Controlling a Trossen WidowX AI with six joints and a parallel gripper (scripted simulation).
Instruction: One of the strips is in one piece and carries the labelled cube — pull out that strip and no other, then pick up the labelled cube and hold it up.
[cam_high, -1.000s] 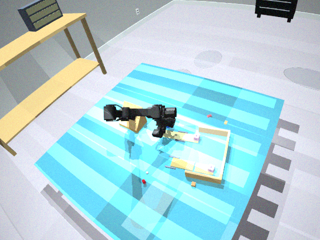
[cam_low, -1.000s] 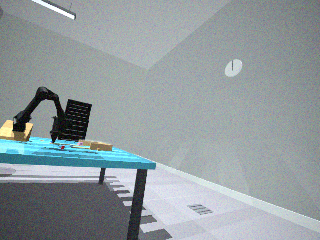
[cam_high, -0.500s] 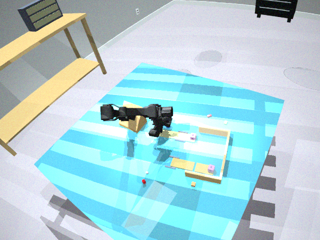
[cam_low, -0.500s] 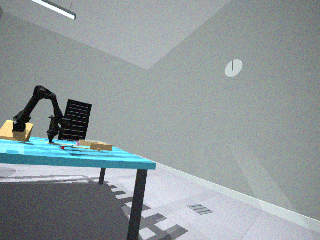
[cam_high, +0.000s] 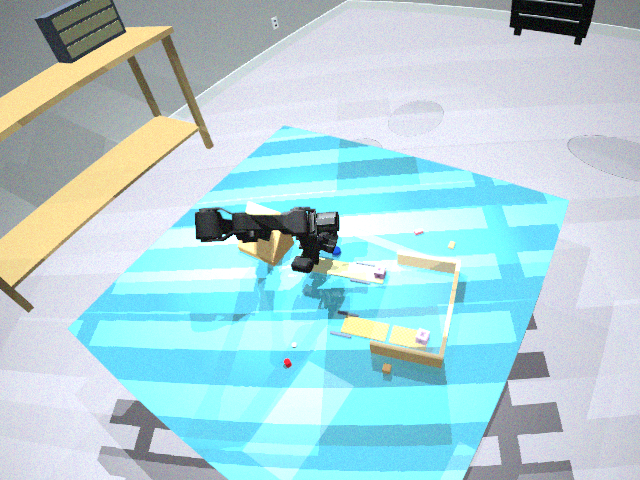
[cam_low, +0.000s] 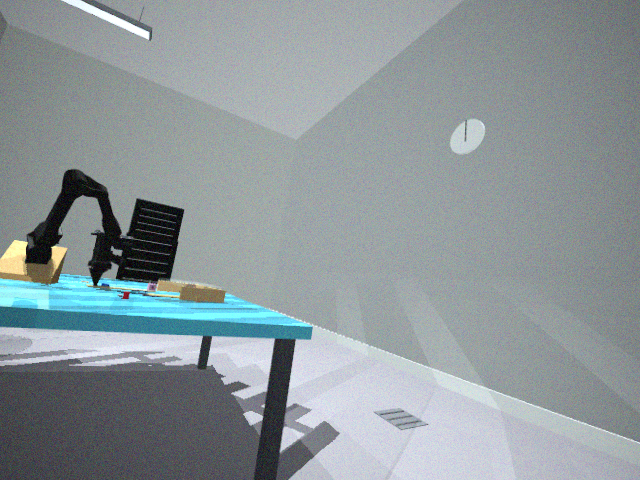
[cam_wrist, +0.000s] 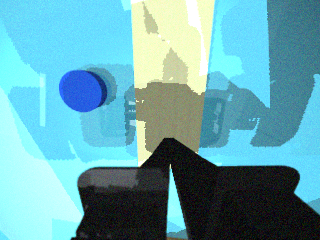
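My gripper tip is now 100 mm short of the strip and 20 mm to the right of it. From my gripper tip the other things lie so: pink block: 250 mm ahead, 250 mm to the left; then red block: 110 mm ahead, 340 mm to the right, 10 mm above; then blue disc: 30 mm ahead, 70 mm to the left.
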